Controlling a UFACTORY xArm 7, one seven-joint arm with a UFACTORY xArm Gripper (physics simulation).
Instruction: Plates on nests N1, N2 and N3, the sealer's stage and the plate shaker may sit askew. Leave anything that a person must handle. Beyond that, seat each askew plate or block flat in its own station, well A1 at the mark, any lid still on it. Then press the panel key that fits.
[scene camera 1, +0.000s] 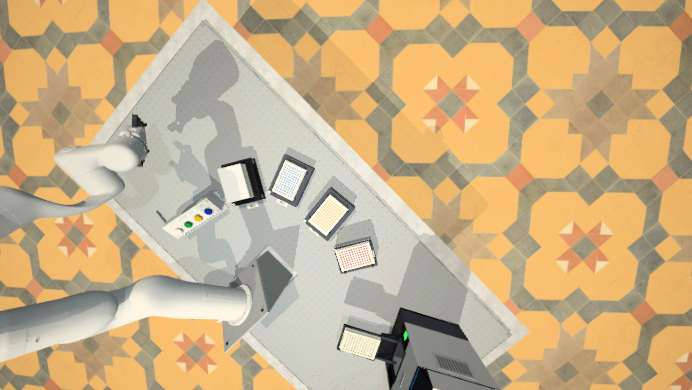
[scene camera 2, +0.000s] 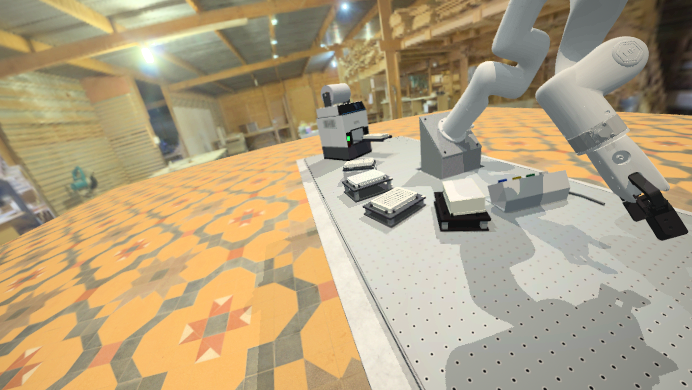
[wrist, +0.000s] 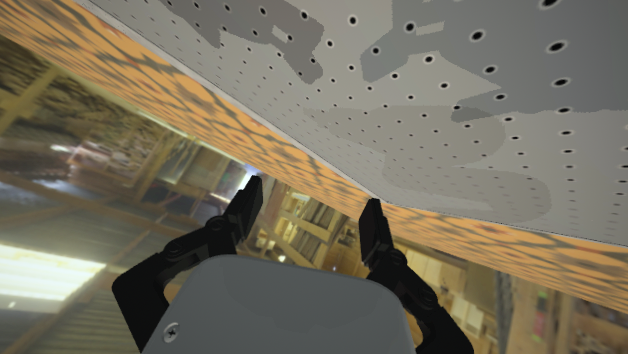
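Observation:
My gripper (wrist: 313, 199) (scene camera 2: 654, 212) is open and empty, above the table's far end, away from all plates. Plates with blue (scene camera 1: 291, 180) (scene camera 2: 397, 199), yellow (scene camera 1: 328, 214) (scene camera 2: 369, 178) and red (scene camera 1: 355, 256) (scene camera 2: 359, 164) well marks sit on dark nests; N numbers and A1 marks are unreadable. A cream plate (scene camera 1: 359, 342) is on the sealer's stage. A tall white block (scene camera 1: 232, 184) (scene camera 2: 465, 202) sits on the black shaker (scene camera 1: 256, 180) (scene camera 2: 462, 223), apparently shifted to one side. Exact tilts are unclear. The panel (scene camera 2: 530, 196) has white, green (scene camera 1: 188, 224), yellow (scene camera 1: 198, 218) and blue (scene camera 1: 208, 211) keys.
The sealer (scene camera 1: 435, 350) (scene camera 2: 345, 127) shows a green light at one table end. The arm's grey base (scene camera 1: 277, 280) (scene camera 2: 450, 147) stands beside the plates' row. A thin dark rod (scene camera 1: 161, 216) (scene camera 2: 587, 198) lies by the panel. The perforated table (scene camera 1: 280, 125) has a pale rim.

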